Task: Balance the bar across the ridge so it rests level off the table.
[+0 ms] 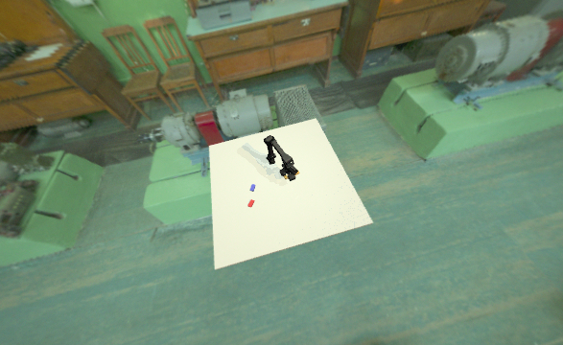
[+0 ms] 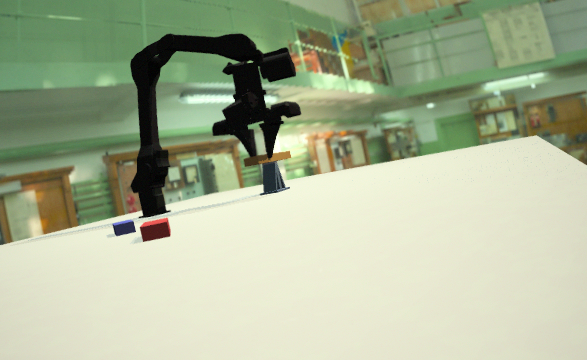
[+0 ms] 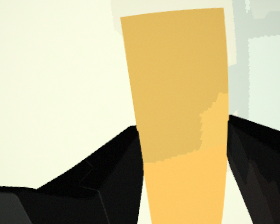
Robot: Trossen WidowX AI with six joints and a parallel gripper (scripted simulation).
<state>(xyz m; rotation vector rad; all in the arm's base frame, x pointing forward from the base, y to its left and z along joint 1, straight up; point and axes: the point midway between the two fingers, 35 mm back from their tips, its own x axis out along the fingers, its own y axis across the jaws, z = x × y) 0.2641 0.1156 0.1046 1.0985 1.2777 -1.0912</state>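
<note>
Now: the orange bar 3 cm to the left of my gripper tip. From my gripper tip the other things lie so: red block: 14 cm ahead, 40 cm to the right, 6 cm below; blue block: 2 cm behind, 36 cm to the right, 6 cm below.
</note>
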